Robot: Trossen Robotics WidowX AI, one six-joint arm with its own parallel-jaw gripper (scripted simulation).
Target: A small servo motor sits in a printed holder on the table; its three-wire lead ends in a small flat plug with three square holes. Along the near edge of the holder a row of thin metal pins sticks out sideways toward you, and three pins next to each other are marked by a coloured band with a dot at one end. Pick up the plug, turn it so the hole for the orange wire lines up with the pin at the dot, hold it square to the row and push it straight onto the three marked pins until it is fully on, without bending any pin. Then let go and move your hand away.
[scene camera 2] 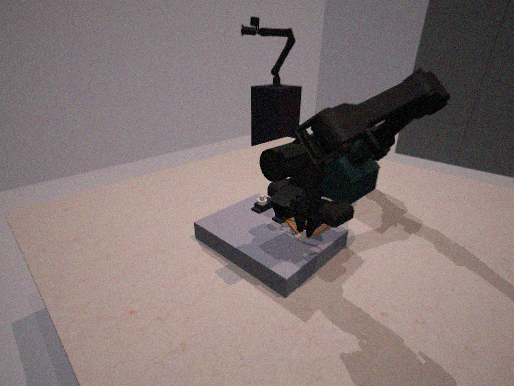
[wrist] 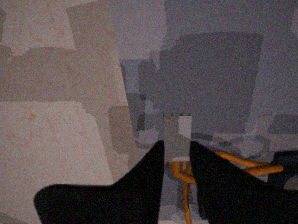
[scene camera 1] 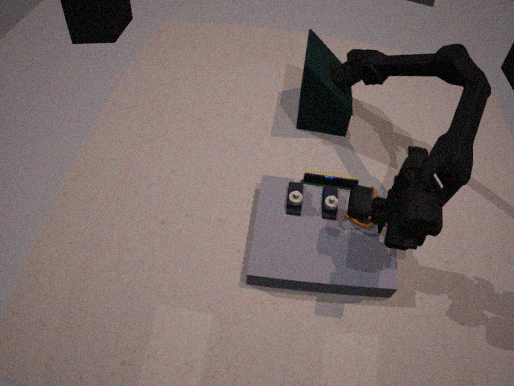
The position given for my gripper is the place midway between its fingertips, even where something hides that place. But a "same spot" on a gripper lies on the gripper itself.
my gripper: scene camera 2; wrist; scene camera 1 384, 232
same spot on my gripper: point(scene camera 2: 312, 222) = point(wrist: 117, 180)
